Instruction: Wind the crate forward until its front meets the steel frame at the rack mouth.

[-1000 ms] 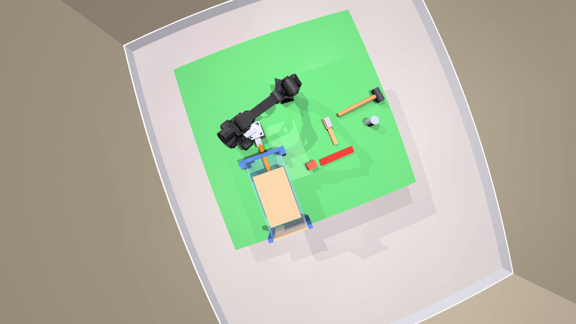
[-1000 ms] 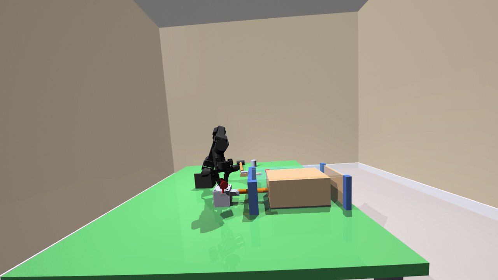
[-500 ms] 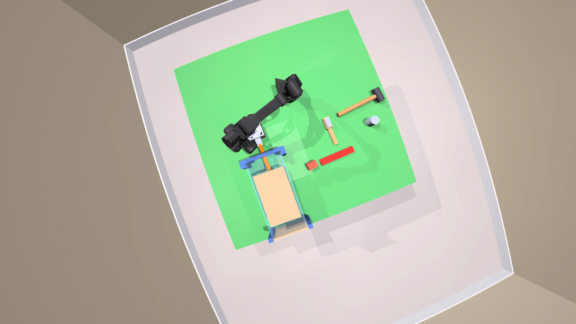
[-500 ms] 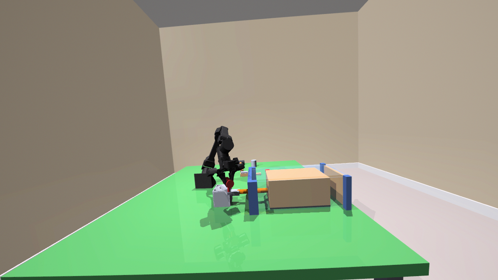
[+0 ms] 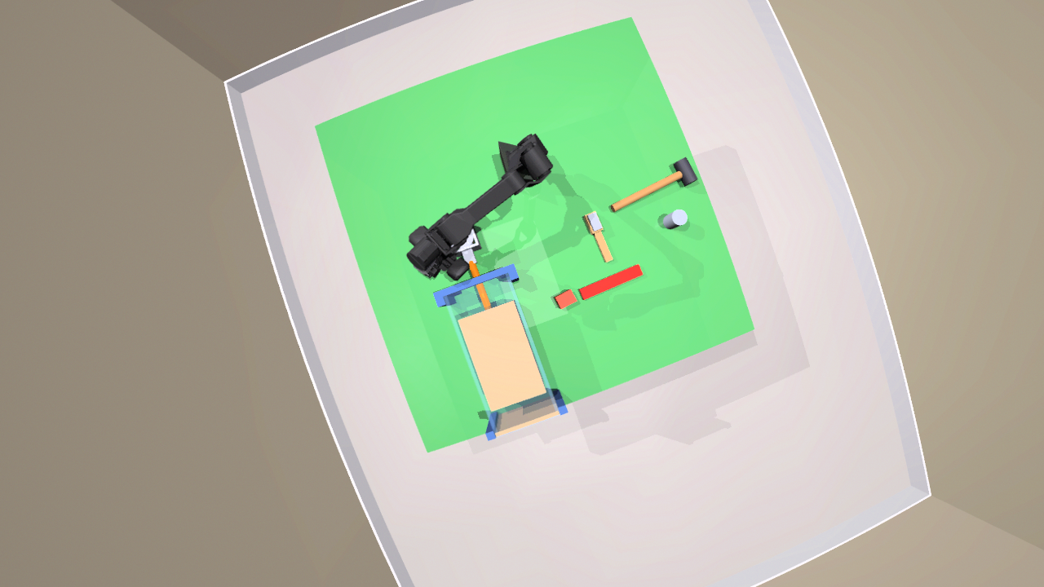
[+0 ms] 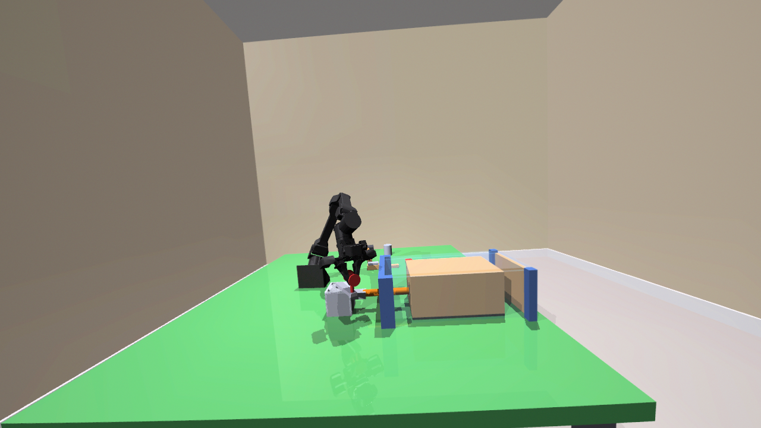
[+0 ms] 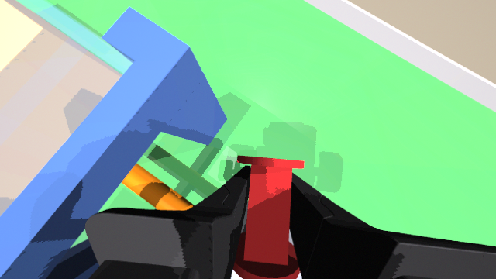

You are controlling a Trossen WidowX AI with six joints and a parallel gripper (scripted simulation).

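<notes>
The winch handle is 4 cm behind my gripper tip, 4 cm to the left of it and 3 cm below it. From my gripper tip the other things lie so: blue steel frame: 8 cm ahead, 11 cm to the left, 3 cm below; then winch: 10 cm behind, 7 cm to the left, 10 cm below; then red knob: 1 cm behind, 1 cm to the left.
</notes>
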